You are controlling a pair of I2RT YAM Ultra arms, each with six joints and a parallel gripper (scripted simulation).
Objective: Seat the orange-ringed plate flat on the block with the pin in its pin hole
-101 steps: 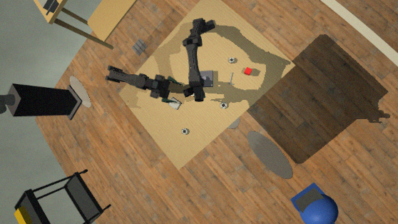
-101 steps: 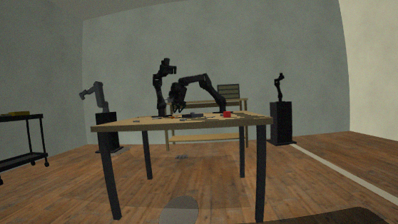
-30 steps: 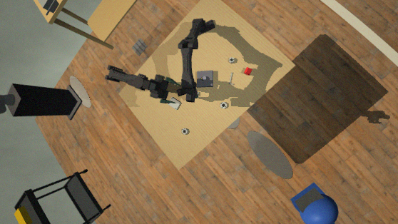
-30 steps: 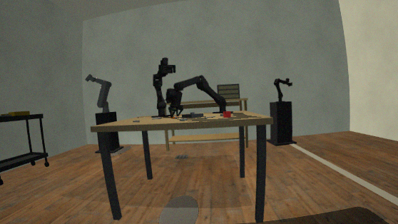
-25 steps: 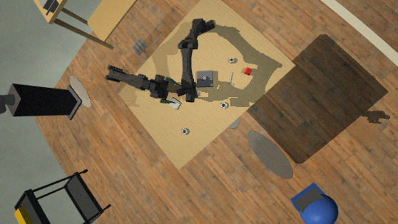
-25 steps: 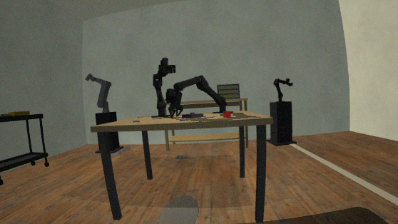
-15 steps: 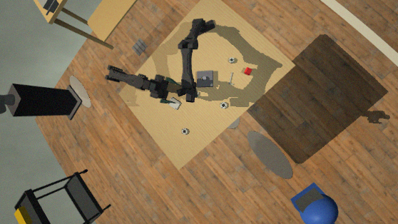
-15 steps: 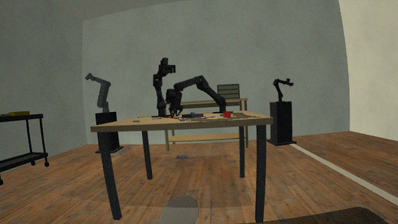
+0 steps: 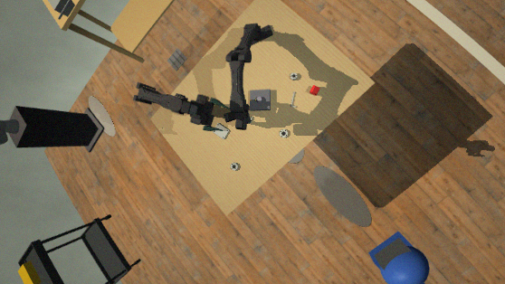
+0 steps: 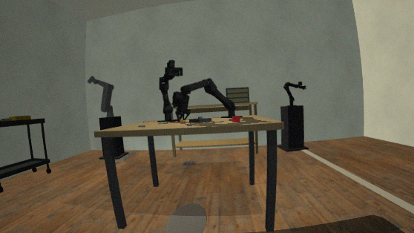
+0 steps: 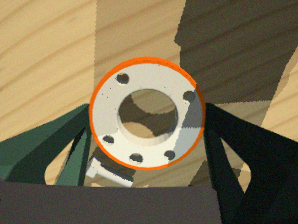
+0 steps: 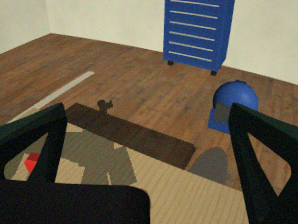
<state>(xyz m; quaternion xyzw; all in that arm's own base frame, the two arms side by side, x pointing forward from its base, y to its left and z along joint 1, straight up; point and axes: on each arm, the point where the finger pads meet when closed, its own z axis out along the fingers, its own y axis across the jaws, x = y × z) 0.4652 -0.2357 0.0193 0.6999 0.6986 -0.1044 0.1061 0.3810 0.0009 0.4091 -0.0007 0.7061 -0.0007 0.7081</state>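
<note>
My left hand is 10 mm past the grey block and 130 mm to the right of it. Also, from my left hand: flat piece (60 mm behind, 170 mm to the right, 20 mm below); then red cube (220 mm ahead, 390 mm to the left).
</note>
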